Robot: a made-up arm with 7 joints. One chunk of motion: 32 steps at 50 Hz.
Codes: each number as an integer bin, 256 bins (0 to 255) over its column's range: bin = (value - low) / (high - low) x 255, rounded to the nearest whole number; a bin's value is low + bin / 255 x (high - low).
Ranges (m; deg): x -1.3..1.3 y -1.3..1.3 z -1.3..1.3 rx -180..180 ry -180..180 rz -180..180
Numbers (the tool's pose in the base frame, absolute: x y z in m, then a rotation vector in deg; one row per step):
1: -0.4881 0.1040 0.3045 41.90 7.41 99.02
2: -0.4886 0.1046 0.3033 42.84 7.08 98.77
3: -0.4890 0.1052 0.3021 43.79 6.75 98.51
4: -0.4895 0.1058 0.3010 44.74 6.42 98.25
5: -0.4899 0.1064 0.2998 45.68 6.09 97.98
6: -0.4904 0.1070 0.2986 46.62 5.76 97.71
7: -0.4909 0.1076 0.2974 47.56 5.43 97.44
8: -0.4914 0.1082 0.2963 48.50 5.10 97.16
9: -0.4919 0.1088 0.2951 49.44 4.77 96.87
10: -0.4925 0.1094 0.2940 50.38 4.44 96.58
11: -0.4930 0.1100 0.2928 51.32 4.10 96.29
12: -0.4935 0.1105 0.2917 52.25 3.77 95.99
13: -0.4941 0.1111 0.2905 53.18 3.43 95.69
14: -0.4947 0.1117 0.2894 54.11 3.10 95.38
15: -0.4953 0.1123 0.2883 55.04 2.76 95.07
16: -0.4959 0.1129 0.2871 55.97 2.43 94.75
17: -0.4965 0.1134 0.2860 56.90 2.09 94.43
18: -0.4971 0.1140 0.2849 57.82 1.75 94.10
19: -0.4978 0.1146 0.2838 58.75 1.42 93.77
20: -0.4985 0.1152 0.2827 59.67 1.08 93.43
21: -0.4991 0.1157 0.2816 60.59 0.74 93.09
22: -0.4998 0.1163 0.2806 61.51 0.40 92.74
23: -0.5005 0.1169 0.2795 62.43 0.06 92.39
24: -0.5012 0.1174 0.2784 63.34 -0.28 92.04
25: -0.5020 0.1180 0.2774 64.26 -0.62 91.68
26: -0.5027 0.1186 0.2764 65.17 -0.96 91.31
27: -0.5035 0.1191 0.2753 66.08 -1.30 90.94
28: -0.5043 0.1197 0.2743 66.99 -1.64 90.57
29: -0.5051 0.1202 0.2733 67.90 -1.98 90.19
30: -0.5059 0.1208 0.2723 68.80 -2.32 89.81
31: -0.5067 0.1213 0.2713 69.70 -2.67 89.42
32: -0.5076 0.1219 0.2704 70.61 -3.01 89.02
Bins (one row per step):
1: 80 138 157 157 133 198
2: 80 138 157 158 133 197
3: 80 138 157 159 132 197
4: 79 138 157 159 132 197
5: 79 138 157 160 132 197
6: 79 138 157 161 132 197
7: 79 138 157 161 131 197
8: 79 138 157 162 131 196
9: 79 138 156 163 131 196
10: 79 138 156 163 131 196
11: 79 138 156 164 130 196
12: 79 138 156 165 130 195
13: 79 138 156 165 130 195
14: 79 138 156 166 130 195
15: 79 139 156 166 129 195
16: 79 139 156 167 129 195
17: 79 139 156 168 129 194
18: 79 139 155 168 129 194
19: 79 139 155 169 129 194
20: 79 139 155 170 128 194
21: 79 139 155 170 128 193
22: 78 139 155 171 128 193
23: 78 139 155 172 128 193
24: 78 139 155 172 127 193
25: 78 139 155 173 127 192
26: 78 139 155 174 127 192
27: 78 139 155 174 127 192
28: 78 139 154 175 126 192
29: 78 139 154 176 126 191
30: 78 139 154 176 126 191
31: 78 139 154 177 126 191
32: 78 139 154 178 125 191

